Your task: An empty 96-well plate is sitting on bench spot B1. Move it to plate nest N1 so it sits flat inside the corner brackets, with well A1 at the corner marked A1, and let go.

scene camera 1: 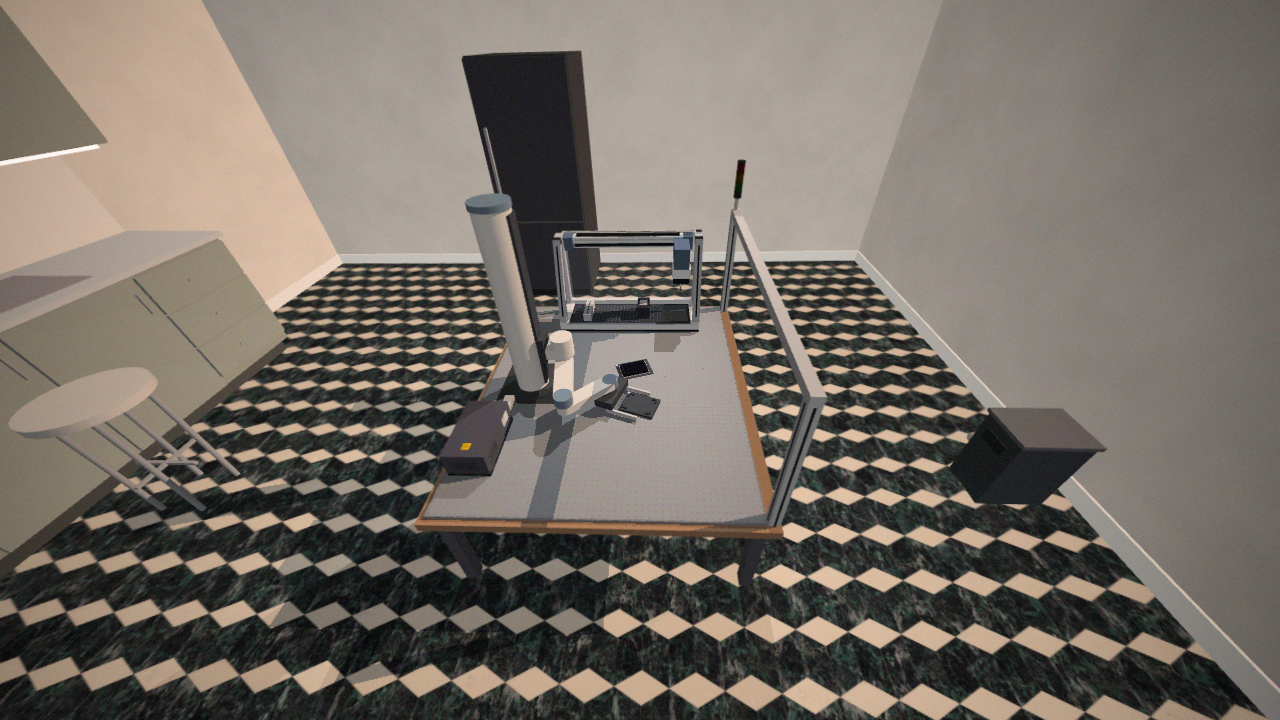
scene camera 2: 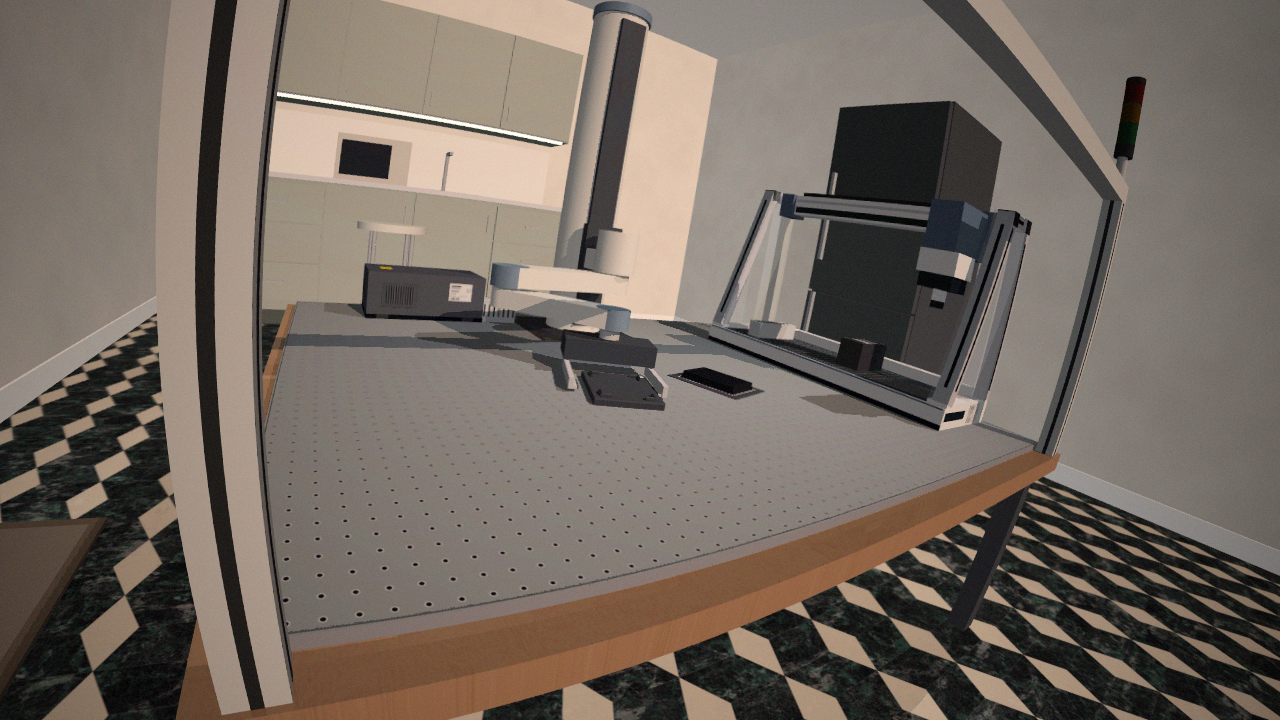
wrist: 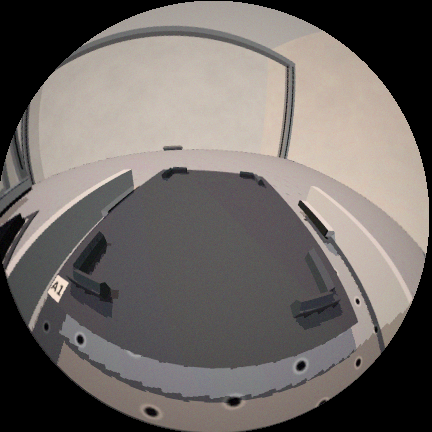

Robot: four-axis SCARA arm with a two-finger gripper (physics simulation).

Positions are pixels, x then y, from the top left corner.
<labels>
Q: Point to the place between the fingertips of my gripper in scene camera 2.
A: At 619, 387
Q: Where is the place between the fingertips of my gripper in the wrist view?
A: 222, 182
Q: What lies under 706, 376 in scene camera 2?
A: A black 96-well plate.
</labels>
